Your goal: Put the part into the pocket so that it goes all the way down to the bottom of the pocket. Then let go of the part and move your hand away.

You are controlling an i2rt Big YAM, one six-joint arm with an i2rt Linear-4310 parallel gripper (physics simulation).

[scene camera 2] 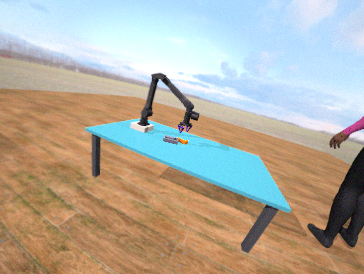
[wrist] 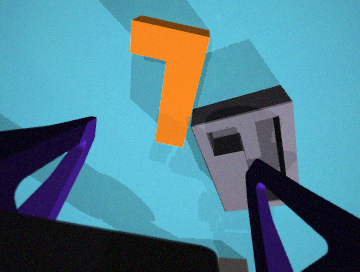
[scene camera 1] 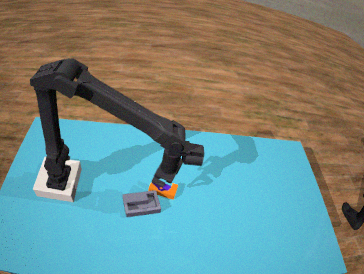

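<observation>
An orange L-shaped part lies flat on the table, close beside the grey block and outside its pocket. The grey block has an L-shaped pocket open at the top. My gripper is open and empty, with purple fingers apart above the table. In the wrist view the part's lower end lies between the fingertips, and its short arm is farther up the picture. The right finger overlaps the block and hides some of the pocket.
The blue table carries the arm's white base, left of the block in the first scene view. A person stands on the wooden floor beyond the table's right end; a foot shows in the first scene view.
</observation>
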